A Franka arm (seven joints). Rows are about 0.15 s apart.
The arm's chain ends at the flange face. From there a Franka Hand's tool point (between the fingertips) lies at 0.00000 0.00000 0.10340 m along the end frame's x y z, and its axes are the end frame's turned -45 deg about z.
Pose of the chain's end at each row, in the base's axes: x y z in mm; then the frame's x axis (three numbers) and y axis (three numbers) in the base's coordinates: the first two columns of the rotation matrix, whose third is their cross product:
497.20 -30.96 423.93 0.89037 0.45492 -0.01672 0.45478 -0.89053 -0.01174
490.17 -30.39 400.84 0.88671 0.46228 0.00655 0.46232 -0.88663 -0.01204
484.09 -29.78 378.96 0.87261 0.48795 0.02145 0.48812 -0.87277 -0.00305
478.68 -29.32 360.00 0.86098 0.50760 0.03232 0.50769 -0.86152 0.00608
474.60 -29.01 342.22 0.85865 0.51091 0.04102 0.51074 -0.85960 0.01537
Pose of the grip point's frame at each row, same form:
495.11 -30.67 320.55 0.30801 0.95138 -0.00352 0.95116 -0.30802 -0.02012
490.19 -28.97 297.45 0.30009 0.95382 0.01315 0.95391 -0.30006 -0.00388
485.87 -28.42 275.58 0.27188 0.96217 0.01732 0.96218 -0.27211 0.01301
481.88 -28.16 256.66 0.24981 0.96811 0.01855 0.96780 -0.25026 0.02715
479.06 -28.21 238.92 0.24601 0.96910 0.01814 0.96830 -0.24656 0.03987

